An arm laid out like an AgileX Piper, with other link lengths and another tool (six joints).
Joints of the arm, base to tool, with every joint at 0 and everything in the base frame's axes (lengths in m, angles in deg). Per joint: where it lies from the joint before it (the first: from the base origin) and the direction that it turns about. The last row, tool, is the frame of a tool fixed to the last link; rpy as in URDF.
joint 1: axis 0 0 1 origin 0 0 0.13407
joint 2: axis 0 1 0 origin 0 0 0
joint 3: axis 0 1 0 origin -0.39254 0 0.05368
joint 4: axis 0.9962 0 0.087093 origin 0.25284 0 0.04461
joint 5: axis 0 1 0 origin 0 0 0
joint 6: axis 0.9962 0 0.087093 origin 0.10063 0 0.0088
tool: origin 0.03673 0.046 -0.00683 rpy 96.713 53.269 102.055
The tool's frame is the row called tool.
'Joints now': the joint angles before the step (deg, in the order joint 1, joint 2, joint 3, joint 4, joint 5, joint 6). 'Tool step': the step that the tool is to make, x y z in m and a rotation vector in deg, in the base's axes. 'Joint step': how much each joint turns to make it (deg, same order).
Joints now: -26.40, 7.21, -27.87, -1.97, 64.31, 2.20
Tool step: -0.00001, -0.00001, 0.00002, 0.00, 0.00, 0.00
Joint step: 0.00, 0.00, 0.00, 0.00, 0.00, 0.00
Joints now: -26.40, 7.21, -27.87, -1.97, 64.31, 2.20
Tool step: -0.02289, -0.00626, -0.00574, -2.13, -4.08, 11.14
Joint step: 11.32, -4.63, -0.01, -0.51, 0.07, -0.12
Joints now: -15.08, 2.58, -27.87, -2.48, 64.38, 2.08
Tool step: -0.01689, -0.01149, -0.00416, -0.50, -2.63, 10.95
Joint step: 10.94, -2.89, -0.01, -0.02, 0.22, -0.05
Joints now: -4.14, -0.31, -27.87, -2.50, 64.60, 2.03
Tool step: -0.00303, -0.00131, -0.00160, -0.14, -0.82, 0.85
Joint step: 0.91, -0.95, 0.00, -0.11, 0.13, 0.00
